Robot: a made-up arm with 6 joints.
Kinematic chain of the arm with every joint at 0, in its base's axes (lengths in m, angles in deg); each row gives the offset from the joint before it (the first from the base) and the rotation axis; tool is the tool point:
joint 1: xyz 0 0 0.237 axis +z
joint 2: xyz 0 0.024 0 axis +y
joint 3: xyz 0 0 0.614 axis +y
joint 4: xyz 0 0 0.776 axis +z
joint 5: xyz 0 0 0 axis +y
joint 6: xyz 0 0 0.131 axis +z
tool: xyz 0 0 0
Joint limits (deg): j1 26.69..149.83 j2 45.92..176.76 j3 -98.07..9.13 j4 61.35..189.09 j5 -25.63..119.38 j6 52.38..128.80
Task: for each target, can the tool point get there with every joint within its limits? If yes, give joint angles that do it. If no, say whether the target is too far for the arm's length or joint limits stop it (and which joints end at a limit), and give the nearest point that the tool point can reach.
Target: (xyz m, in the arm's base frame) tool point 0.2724 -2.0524 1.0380
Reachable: no: too far | nearest point 0.0400 -0.3015 1.1332 | short by 1.769 m
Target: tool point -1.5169 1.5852 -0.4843
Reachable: no: too far | nearest point -0.9991 1.0441 -0.2381 | short by 0.788 m
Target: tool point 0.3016 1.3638 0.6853
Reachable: yes | joints 75.72 88.20 -23.02 161.74 29.37 112.01
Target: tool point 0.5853 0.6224 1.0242
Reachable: yes | joints 39.21 87.68 -63.77 137.27 83.16 119.13
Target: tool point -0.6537 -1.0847 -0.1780
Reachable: no: joint limits stop it (at a limit: joint 1, joint 2, joint 3, joint 5) | nearest point -0.6991 0.2482 -0.2189 | short by 1.334 m
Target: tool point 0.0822 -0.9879 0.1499
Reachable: no: joint limits stop it (at a limit: joint 2, joint 3) | nearest point 0.0213 -0.2559 1.0393 | short by 1.154 m
